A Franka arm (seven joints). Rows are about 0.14 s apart.
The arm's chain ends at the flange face. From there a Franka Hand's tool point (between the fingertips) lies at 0.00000 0.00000 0.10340 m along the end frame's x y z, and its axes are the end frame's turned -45 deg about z.
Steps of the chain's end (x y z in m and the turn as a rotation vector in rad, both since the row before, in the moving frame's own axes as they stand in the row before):
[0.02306, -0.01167, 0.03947, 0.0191, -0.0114, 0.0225]
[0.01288, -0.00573, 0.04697, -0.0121, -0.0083, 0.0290]
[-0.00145, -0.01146, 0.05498, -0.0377, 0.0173, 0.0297]
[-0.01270, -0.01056, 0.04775, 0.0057, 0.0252, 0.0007]
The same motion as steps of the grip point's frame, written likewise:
[0.02515, 0.00583, 0.03944, 0.0216, 0.0054, 0.0225]
[0.01166, 0.00531, 0.04696, -0.0027, -0.0144, 0.0290]
[0.00553, -0.00513, 0.05489, -0.0389, -0.0144, 0.0297]
[0.00075, -0.01502, 0.04772, -0.0138, 0.0218, 0.0007]

